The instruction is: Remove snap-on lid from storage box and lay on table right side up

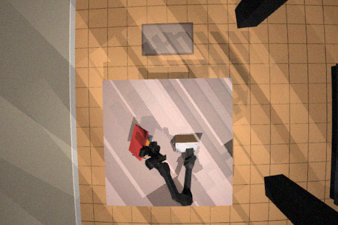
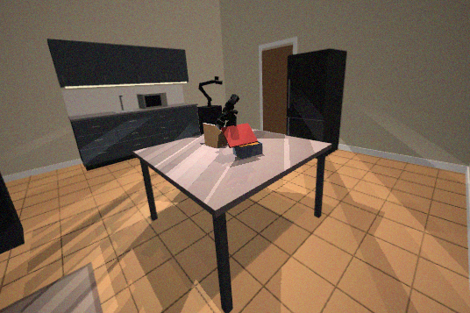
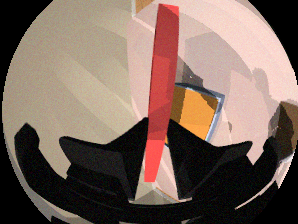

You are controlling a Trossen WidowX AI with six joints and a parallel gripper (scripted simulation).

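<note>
Right now my gripper tip is 6 cm short of the red lid, 5 cm above it and 2 cm to the left of it. Round my gripper tip: storage box: 19 cm below, 7 cm ahead, 6 cm to the left.
</note>
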